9 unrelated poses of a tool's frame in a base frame.
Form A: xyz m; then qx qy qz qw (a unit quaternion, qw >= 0).
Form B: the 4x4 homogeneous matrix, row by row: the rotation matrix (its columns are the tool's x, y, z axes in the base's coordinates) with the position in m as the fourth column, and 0 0 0 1 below. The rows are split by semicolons. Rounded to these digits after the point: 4 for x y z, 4 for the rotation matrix.
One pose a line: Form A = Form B
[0.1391 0.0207 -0.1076 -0.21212 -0.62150 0.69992 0.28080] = -0.7523 -0.1294 -0.6460 0.1391; 0.6567 -0.0698 -0.7509 0.0207; 0.0521 -0.9891 0.1375 -0.1076; 0 0 0 1
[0.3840 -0.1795 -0.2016 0.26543 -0.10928 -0.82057 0.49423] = -0.3706 0.7531 -0.5436 0.3840; -0.8691 -0.4876 -0.0830 -0.1795; -0.3276 0.4417 0.8352 -0.2016; 0 0 0 1
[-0.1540 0.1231 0.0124 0.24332 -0.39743 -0.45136 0.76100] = 0.2766 0.4936 -0.8245 -0.1540; -0.8804 0.4741 -0.0116 0.1231; 0.3852 0.7291 0.5657 0.0124; 0 0 0 1
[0.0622 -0.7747 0.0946 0.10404 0.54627 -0.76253 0.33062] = -0.7597 0.6179 0.2025 0.0622; -0.3905 -0.1846 -0.9019 -0.7747; -0.5199 -0.7643 0.3815 0.0946; 0 0 0 1
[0.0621 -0.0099 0.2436 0.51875 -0.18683 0.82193 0.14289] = -0.4210 -0.4287 0.7994 0.0621; 0.0411 -0.8894 -0.4554 -0.0099; 0.9062 -0.1589 0.3920 0.2436; 0 0 0 1
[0.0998 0.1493 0.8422 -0.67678 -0.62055 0.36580 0.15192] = -0.0378 0.7288 -0.6837 0.0998; 0.9511 -0.1837 -0.2484 0.1493; -0.3066 -0.6596 -0.6862 0.8422; 0 0 0 1
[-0.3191 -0.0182 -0.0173 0.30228 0.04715 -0.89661 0.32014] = -0.6123 0.6026 -0.5119 -0.3191; -0.5456 -0.7906 -0.2781 -0.0182; -0.5722 0.1090 0.8128 -0.0173; 0 0 0 1
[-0.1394 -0.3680 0.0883 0.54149 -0.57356 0.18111 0.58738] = 0.2765 -0.8339 -0.4777 -0.1394; -0.4084 0.3480 -0.8439 -0.3680; 0.8699 0.4284 -0.2444 0.0883; 0 0 0 1
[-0.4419 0.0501 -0.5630 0.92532 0.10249 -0.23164 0.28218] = 0.8717 0.3204 -0.3708 -0.4419; 0.0589 -0.8197 -0.5697 0.0501; -0.4865 0.4747 -0.7334 -0.5630; 0 0 0 1
